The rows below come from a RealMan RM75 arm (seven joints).
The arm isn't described. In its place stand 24 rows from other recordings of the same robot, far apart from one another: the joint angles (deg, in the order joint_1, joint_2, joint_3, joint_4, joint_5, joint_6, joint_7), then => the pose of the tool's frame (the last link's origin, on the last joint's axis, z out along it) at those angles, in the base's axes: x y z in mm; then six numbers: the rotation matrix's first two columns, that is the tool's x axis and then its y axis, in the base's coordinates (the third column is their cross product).
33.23, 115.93, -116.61, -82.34, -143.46, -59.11, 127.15 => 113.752, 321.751, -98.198, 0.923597, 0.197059, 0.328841, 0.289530, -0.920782, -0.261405
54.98, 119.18, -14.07, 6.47, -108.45, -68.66, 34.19 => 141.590, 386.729, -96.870, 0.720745, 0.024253, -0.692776, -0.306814, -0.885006, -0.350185
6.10, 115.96, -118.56, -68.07, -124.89, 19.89, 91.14 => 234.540, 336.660, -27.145, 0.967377, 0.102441, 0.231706, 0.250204, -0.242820, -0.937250
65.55, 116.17, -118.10, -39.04, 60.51, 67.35, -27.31 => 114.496, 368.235, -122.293, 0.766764, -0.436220, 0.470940, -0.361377, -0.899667, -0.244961
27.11, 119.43, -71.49, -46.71, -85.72, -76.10, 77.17 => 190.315, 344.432, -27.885, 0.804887, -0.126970, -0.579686, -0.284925, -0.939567, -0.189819
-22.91, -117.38, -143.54, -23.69, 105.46, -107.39, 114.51 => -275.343, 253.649, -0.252, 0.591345, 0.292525, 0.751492, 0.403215, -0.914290, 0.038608
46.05, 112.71, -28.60, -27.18, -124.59, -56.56, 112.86 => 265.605, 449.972, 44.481, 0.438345, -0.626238, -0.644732, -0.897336, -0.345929, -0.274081
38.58, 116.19, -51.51, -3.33, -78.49, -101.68, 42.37 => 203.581, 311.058, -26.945, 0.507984, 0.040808, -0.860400, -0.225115, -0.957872, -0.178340
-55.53, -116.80, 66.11, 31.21, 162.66, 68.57, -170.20 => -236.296, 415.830, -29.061, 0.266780, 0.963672, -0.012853, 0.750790, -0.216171, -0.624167
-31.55, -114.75, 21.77, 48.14, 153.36, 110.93, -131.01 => -317.212, 276.969, 63.163, 0.165252, 0.984183, 0.063838, 0.983380, -0.169361, 0.065419
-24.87, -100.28, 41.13, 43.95, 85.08, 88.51, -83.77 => -273.228, 359.718, 192.588, 0.747283, 0.047659, 0.662795, 0.469436, -0.743809, -0.475791
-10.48, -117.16, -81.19, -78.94, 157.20, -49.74, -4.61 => -275.037, 323.622, -23.605, 0.433240, 0.828992, 0.353660, 0.771754, -0.138552, -0.620644
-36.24, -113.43, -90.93, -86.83, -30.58, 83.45, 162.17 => -137.222, 373.868, 21.325, 0.361208, 0.895210, 0.261012, 0.827048, -0.178267, -0.533116
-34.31, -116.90, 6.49, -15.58, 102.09, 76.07, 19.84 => -245.188, 318.862, -75.383, 0.850362, -0.415894, 0.322362, 0.072747, -0.513824, -0.854806
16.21, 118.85, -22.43, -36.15, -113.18, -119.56, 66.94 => 297.645, 214.124, 44.453, 0.594165, -0.220824, -0.773437, -0.404099, -0.913366, -0.049659
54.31, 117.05, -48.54, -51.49, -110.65, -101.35, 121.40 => 66.588, 385.412, 32.285, 0.815835, -0.438119, -0.377446, -0.376466, -0.897826, 0.228432
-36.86, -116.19, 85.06, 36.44, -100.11, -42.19, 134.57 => -206.615, 416.391, -50.004, 0.969198, -0.239613, 0.056930, -0.153601, -0.768785, -0.620787
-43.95, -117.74, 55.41, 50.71, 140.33, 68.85, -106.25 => -210.057, 427.073, 13.400, 0.930751, 0.365651, 0.001590, 0.324966, -0.825179, -0.462036
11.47, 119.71, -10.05, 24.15, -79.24, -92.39, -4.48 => 319.900, 196.426, -55.914, 0.649153, 0.099266, -0.754153, -0.743692, -0.125403, -0.656655
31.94, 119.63, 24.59, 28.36, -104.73, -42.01, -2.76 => 253.882, 342.558, -120.570, 0.666098, -0.286564, -0.688618, -0.741761, -0.351217, -0.571347
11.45, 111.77, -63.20, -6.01, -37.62, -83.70, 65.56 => 388.620, 243.116, 51.357, 0.148857, -0.147548, -0.977789, -0.959933, -0.258973, -0.107059
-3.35, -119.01, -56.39, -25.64, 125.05, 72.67, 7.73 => -377.267, 235.149, 16.884, 0.739400, -0.083294, 0.668094, 0.662515, 0.266651, -0.699980
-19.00, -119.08, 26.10, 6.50, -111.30, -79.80, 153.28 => -355.739, 284.106, 15.483, 0.657700, -0.067699, 0.750231, 0.713884, -0.261850, -0.649465
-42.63, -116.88, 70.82, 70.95, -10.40, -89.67, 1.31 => -205.886, 397.609, 56.069, 0.306337, 0.944775, 0.116439, 0.664268, -0.124547, -0.737045
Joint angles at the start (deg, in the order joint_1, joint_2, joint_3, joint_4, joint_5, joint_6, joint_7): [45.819 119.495 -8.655 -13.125 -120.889 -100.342 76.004]
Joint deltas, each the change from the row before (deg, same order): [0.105 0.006 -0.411 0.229 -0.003 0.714 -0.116]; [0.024 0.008 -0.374 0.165 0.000 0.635 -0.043]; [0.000 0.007 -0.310 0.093 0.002 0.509 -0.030]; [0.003 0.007 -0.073 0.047 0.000 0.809 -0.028]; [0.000 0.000 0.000 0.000 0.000 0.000 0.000]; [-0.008 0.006 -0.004 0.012 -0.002 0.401 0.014]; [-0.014 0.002 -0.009 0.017 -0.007 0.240 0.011]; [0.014 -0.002 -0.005 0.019 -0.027 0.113 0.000]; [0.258 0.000 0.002 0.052 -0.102 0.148 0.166]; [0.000 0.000 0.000 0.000 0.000 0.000 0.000]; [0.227 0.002 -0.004 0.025 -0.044 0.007 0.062]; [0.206 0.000 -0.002 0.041 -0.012 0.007 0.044]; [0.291 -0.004 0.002 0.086 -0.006 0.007 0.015]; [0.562 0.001 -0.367 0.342 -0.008 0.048 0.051]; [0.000 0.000 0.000 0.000 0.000 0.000 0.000]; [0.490 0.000 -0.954 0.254 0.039 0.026 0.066]
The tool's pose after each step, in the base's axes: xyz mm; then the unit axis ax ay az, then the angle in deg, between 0 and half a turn. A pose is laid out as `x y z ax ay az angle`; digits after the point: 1 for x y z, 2 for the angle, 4 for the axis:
174.9 346.9 -24.9 -0.8471 0.2376 0.4753 177.75
175.3 347.3 -26.7 -0.8487 0.2399 0.4713 177.60
175.9 347.7 -28.0 -0.8501 0.2418 0.4678 177.46
176.9 349.0 -29.1 -0.8510 0.2450 0.4645 176.91
176.9 349.0 -29.1 -0.8510 0.2450 0.4645 176.91
177.4 349.7 -29.6 -0.8513 0.2468 0.4630 176.62
177.8 350.1 -29.9 -0.8515 0.2480 0.4620 176.46
177.9 350.3 -30.1 -0.8517 0.2484 0.4614 176.41
176.5 351.1 -30.5 -0.8522 0.2486 0.4604 176.58
176.5 351.1 -30.5 -0.8522 0.2486 0.4604 176.58
175.2 351.7 -30.7 -0.8526 0.2475 0.4602 176.75
173.9 352.2 -30.9 -0.8529 0.2465 0.4602 176.90
172.0 352.9 -31.1 -0.8532 0.2448 0.4605 177.10
168.3 353.5 -32.7 -0.8548 0.2421 0.4591 177.81
168.3 353.5 -32.7 -0.8548 0.2421 0.4591 177.81
165.0 353.2 -35.1 -0.8583 0.2388 0.4543 178.76

